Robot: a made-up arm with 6 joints.
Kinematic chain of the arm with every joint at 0, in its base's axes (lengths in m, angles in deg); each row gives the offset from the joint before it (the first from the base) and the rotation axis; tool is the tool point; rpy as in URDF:
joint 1: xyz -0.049 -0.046 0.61 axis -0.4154 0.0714 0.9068
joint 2: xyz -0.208 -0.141 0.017 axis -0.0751 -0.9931 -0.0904
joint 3: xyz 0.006 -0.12 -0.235 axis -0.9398 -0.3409 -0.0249
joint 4: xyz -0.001 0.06 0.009 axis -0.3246 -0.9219 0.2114
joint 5: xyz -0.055 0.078 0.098 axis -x
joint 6: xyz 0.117 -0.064 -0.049 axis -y
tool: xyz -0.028 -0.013 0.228 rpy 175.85 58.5 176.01
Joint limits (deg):
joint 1: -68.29..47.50
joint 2: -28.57..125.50
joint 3: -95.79..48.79
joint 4: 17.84..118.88
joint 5: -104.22..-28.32
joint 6: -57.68..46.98
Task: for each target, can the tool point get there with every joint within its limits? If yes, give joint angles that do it. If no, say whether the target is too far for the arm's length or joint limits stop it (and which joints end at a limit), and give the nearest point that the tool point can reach.
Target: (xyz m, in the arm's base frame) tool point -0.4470 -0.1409 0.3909
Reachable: yes | joints -38.87 -5.18 -50.51 81.90 -71.27 0.47
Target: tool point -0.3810 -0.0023 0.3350
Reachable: yes | joints -57.03 9.24 -48.34 46.78 -79.54 16.40
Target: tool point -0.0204 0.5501 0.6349
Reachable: no: joint limits stop it (at a limit: joint 1, joint 3, joint 5, joint 6) | nearest point -0.1978 0.3813 0.5613 | short by 0.256 m
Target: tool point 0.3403 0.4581 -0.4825
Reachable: no: too far | nearest point -0.0880 0.1916 0.2562 | short by 0.894 m
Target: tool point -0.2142 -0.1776 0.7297
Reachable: yes | joints 15.12 110.53 34.54 26.32 -38.11 -43.19
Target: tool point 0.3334 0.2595 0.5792
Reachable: no: joint limits stop it (at a limit: joint 1, joint 3, joint 4, joint 5, joint 6) | nearest point 0.1845 0.0023 0.6407 | short by 0.303 m
